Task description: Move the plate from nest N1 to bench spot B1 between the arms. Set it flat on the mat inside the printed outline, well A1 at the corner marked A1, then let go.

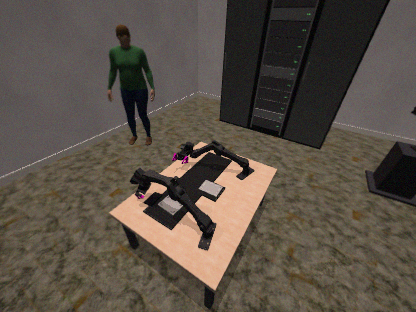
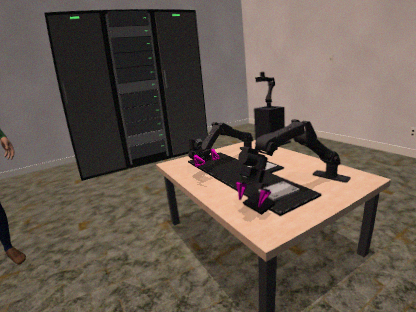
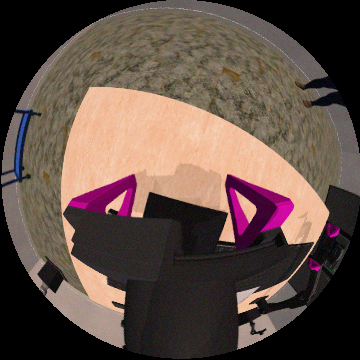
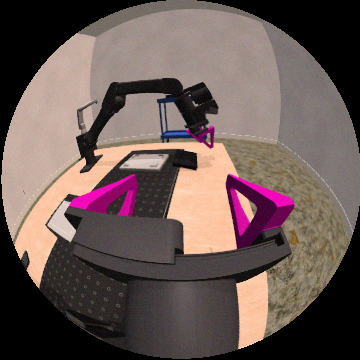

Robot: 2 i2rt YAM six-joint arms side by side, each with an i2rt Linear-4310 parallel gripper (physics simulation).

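Frame: origin at the left arm's base, x ahead, y left, z up, level; centimetres.
Seen in the pictures: left gripper, between the fingertips: (image 1: 141, 193) (image 2: 249, 203) (image 3: 180, 178) (image 4: 205, 144); right gripper, between the fingertips: (image 1: 176, 162) (image 2: 212, 160) (image 3: 319, 252) (image 4: 181, 178); left arm's base, origin of its link: (image 1: 207, 235) (image 2: 331, 176) (image 4: 91, 163); right arm's base, origin of its link: (image 1: 245, 173) (image 3: 259, 299).
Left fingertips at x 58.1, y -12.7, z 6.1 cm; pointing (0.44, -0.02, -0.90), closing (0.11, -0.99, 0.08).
Offsets run from my left fingertips to a thing's top centre. "spot": to the spot under its first point. Level surfaces: height alone.
A pale grey rectangular piece with corner marks {spot: dx -22.9, dy +2.0, dz -3.6 cm} (image 1: 167, 206) (image 2: 282, 190) (image 4: 144, 161) lies on the perforated black board; I cannot tell nest from plate there. A second pale rectangle {spot: dx -49.1, dy -27.9, dz -4.6 cm} (image 1: 212, 188) (image 2: 272, 166) (image 4: 62, 221) lies on a dark base between the arms; its outline and A1 mark are unreadable. My left gripper (image 1: 140, 195) (image 2: 251, 200) (image 3: 180, 178) is open and empty, pointing down near a black block {dx -8.5, dy -1.6, dz -2.8 cm} (image 2: 258, 205) (image 3: 187, 215) (image 4: 186, 159) beside the board. My right gripper (image 1: 180, 161) (image 2: 207, 160) (image 4: 181, 178) is open and empty, above the board's other end.
The black board {dz -4.8 cm} (image 1: 200, 175) (image 4: 150, 197) runs lengthwise along the wooden table {dz -6.1 cm} (image 1: 240, 220) (image 2: 220, 210). The left arm (image 1: 192, 205) reaches over the pale piece on the board. A person (image 1: 131, 70) stands beyond the table. A blue trolley (image 4: 175, 134) stands past the table's end.
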